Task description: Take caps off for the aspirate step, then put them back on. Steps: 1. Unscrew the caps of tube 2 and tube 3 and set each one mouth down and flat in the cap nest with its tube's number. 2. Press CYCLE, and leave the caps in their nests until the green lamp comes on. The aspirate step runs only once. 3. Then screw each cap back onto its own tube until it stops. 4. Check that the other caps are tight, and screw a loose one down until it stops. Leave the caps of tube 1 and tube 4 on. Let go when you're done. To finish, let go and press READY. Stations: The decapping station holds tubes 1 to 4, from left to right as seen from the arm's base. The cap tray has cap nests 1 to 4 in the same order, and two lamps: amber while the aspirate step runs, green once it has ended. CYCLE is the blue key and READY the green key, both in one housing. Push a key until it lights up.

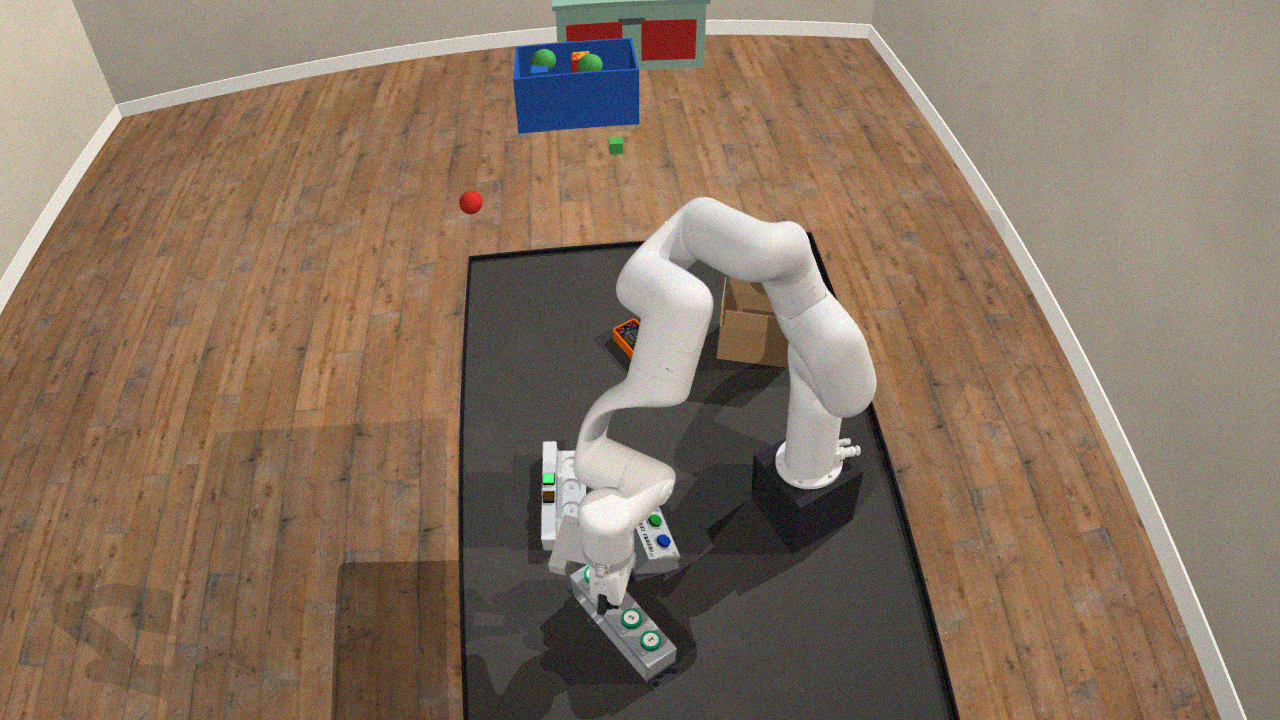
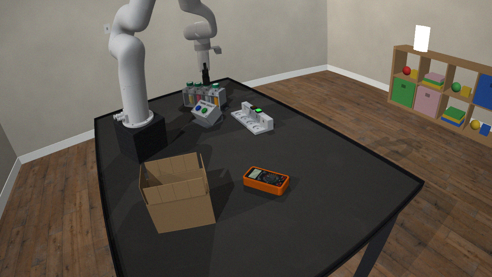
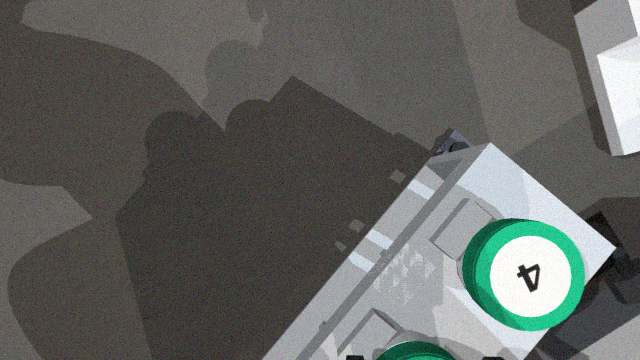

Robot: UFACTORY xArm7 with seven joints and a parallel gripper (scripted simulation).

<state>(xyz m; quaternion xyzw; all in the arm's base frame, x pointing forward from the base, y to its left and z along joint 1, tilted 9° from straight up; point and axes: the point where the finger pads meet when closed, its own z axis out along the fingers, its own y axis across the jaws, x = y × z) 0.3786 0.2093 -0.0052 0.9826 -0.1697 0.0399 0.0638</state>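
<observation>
Now: the cap 3 cm ahead of my hand, 4 cm to the right of it and 3 cm below it. From my hand the other things lie so: blue key: 10 cm behind, 12 cm to the right, 8 cm below; green key: 9 cm behind, 17 cm to the right, 8 cm below; key housing: 8 cm behind, 15 cm to the right, 9 cm below.
</observation>
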